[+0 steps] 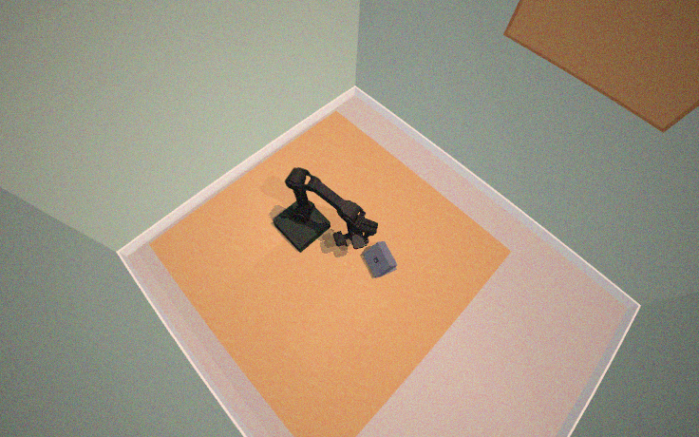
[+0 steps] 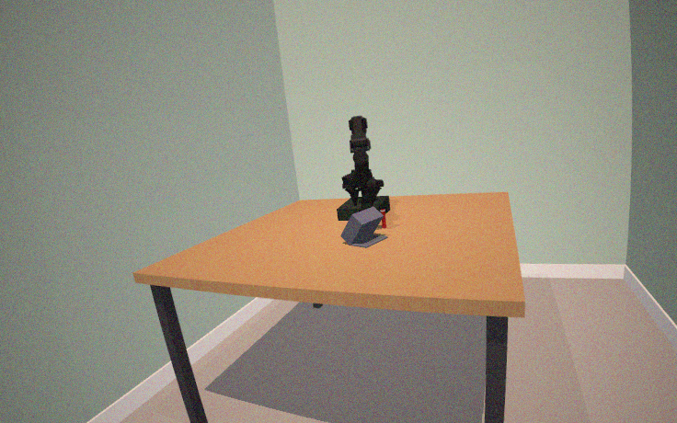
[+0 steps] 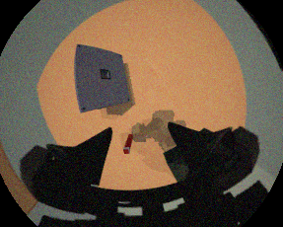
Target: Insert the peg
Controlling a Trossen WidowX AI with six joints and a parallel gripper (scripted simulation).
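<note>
Right now my gripper tip is 5 cm past the red peg, 6 cm to the right of it and 5 cm above it. Round my gripper tip: grey-blue panel block 13 cm ahead, 3 cm to the left, 5 cm below.
</note>
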